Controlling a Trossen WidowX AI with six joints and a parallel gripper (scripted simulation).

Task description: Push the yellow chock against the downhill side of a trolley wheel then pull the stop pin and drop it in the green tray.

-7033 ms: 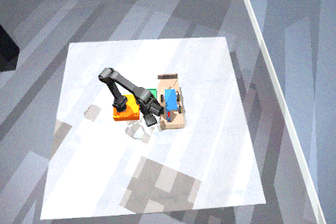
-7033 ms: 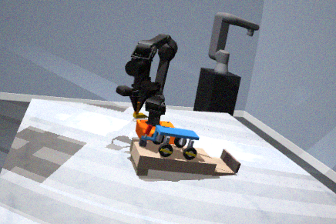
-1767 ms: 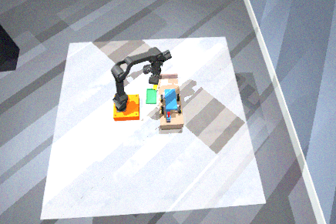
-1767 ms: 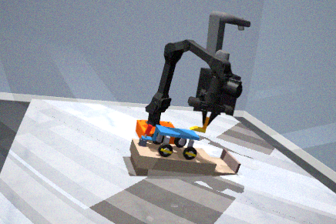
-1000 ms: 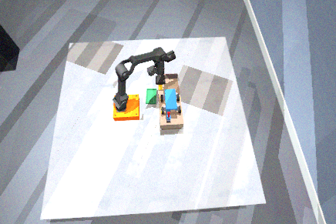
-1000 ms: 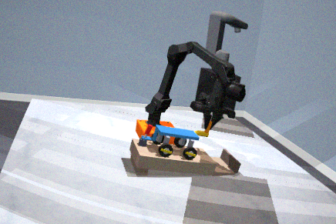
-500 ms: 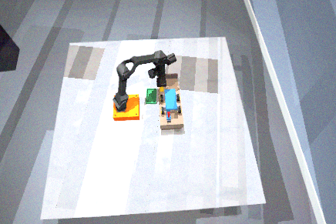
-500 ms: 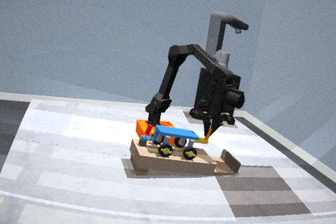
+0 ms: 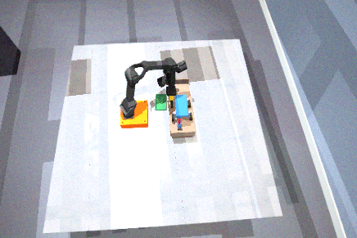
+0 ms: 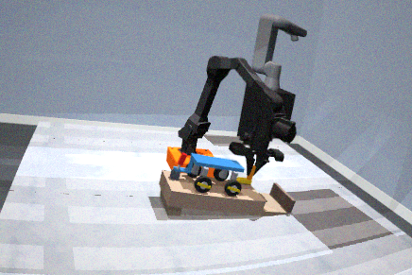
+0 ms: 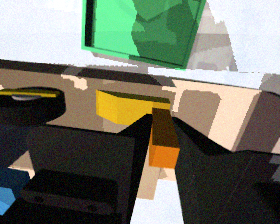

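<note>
Right now my gripper tip is 26 cm to the left of the red-headed stop pin, 4 cm below it and 1 cm short of it. From my gripper tip the other things lie so: yellow chock (2 cm to the right); raised wooden lip (11 cm to the left, 7 cm ahead, 6 cm below); green tray (9 cm below, 7 cm behind, 3 cm to the right).
</note>
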